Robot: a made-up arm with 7 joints.
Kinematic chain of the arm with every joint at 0, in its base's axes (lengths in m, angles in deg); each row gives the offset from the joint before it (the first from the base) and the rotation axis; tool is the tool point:
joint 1: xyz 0 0 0 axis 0 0.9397 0.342
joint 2: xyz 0 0 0 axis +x
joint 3: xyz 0 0 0 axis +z
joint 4: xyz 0.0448 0 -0.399 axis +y
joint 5: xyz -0.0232 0 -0.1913 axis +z
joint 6: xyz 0 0 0 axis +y
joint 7: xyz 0 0 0 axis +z
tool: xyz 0 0 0
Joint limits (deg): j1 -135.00..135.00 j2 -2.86..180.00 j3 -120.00..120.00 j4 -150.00..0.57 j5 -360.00..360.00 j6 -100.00..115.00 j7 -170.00..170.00
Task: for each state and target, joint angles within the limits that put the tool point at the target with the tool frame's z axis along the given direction. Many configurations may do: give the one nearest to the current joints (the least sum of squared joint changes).
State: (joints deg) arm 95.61 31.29 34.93 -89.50 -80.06 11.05 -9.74
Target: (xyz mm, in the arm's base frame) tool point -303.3 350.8 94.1 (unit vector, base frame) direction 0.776 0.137 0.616
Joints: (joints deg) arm 132.99 72.89 14.28 -93.81 -80.88 -36.21 -9.74
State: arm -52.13 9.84 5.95 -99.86 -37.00 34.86 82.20
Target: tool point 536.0 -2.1 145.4 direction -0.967 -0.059 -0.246
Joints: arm -84.11 21.51 10.08 -57.96 -5.36 39.11 82.20
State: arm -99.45 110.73 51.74 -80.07 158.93 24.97 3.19
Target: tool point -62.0 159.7 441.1 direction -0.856 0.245 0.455
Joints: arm -47.87 143.40 18.24 -93.81 143.41 78.68 3.19
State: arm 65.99 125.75 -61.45 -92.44 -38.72 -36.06 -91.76
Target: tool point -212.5 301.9 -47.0 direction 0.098 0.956 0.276
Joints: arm 75.46 100.17 -65.21 -126.07 -15.42 -44.08 -91.76
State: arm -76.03 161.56 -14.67 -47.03 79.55 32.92 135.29
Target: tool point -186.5 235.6 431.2 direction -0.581 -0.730 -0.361
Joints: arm -63.79 158.76 -19.15 -73.10 91.26 49.84 135.29
